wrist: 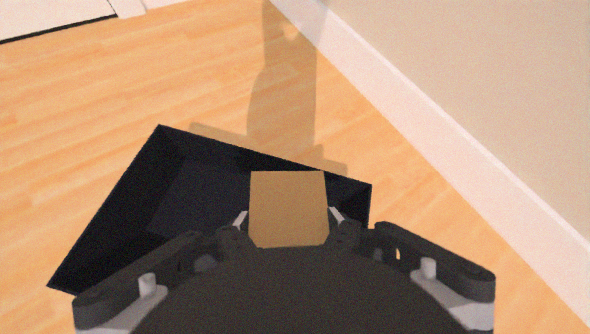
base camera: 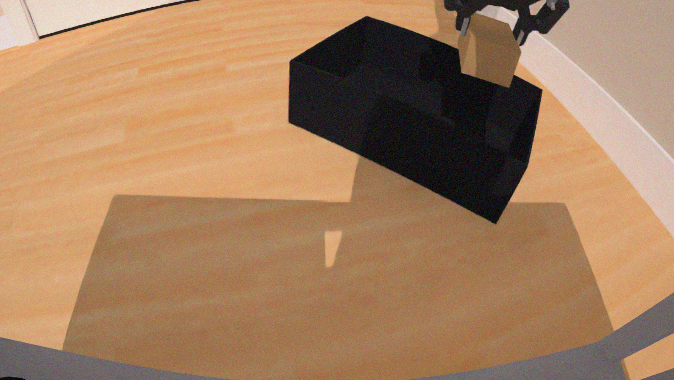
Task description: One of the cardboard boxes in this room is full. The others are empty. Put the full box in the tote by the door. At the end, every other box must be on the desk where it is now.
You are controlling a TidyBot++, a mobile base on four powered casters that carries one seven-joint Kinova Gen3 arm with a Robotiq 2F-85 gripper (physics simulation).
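Frame: origin at the arm's base, x ahead, y left, z up, level; centimetres.
Seen in the pictures: gripper, between the fingertips: [wrist: 288,220] [base camera: 488,36].
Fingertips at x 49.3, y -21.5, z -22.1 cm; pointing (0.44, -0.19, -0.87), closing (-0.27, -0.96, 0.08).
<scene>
Offsets run from my fingertips to a thing's top centre.
A brown cardboard box {dx -0.7, dy +0.2, dz +1.5 cm} [base camera: 490,55] [wrist: 289,209] is held between the fingers of my gripper [base camera: 494,31] [wrist: 288,220], which is shut on it. The black open-topped tote {dx +2.3, dy +5.1, dz -7.5 cm} [base camera: 320,100] [wrist: 107,220] stands on the floor. In the base camera view the box shows over the tote's right part, near its far wall; in the wrist view it covers part of the tote's far rim. How high the box is above the rim is hard to tell. The inside of the box is hidden. The desk and the other boxes do not show.
A wall with a pale baseboard [base camera: 590,110] [wrist: 425,120] runs along the right, close to the tote. A white door [base camera: 100,12] [wrist: 45,17] is at the far left. A grey edge of the base [base camera: 560,362] crosses the bottom of the base camera view.
</scene>
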